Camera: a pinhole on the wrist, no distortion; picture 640 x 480 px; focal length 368.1 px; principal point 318.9 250.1 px. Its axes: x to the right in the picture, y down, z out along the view. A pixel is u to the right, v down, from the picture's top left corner.
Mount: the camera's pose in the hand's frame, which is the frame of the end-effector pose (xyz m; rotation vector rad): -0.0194 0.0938 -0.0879 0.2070 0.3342 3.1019
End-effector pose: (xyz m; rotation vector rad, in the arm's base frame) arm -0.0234 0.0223 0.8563 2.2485 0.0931 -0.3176
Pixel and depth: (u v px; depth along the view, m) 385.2 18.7 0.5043
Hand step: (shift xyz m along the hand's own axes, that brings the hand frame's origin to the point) -0.0422 0.5126 0.3447
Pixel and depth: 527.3 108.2 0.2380
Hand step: -0.1213 0.2376 0.1405
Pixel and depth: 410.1 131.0 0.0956
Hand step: -0.0301 0.1449 0.0012
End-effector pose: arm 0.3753 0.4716 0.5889 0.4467 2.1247 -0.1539
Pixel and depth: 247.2 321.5 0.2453
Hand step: 0.0605 0.0977 0.1536
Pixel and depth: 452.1 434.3 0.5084
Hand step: -0.1343 -0.0421 0.4825
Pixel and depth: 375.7 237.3 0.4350
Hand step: -0.0281 0.2023 0.3388
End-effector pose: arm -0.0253 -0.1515 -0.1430 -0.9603 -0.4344 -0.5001
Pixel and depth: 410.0 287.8 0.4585
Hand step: -0.0709 0.1480 0.3808
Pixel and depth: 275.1 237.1 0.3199
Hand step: 0.0609 0.1713 0.2145
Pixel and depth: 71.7 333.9 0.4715
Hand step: 0.3570 0.0793 0.3505
